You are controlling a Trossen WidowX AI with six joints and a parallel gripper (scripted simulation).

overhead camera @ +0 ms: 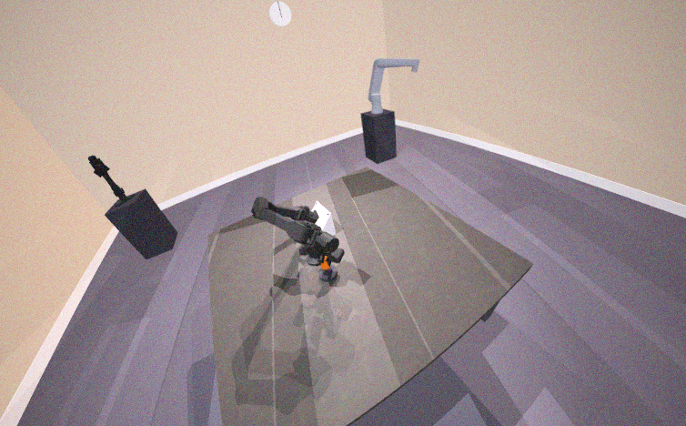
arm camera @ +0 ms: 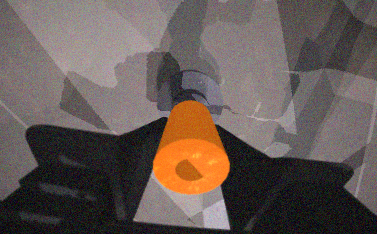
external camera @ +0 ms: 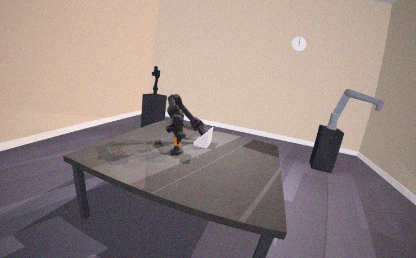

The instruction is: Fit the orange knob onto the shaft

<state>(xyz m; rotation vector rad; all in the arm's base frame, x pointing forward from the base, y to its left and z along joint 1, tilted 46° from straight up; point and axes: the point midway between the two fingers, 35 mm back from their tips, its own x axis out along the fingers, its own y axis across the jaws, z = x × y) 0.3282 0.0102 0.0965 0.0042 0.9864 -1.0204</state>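
Now: the orange knob 20 mm above my gripper tip. The rest, counted from my gripper tip: round pedestal 40 mm below.
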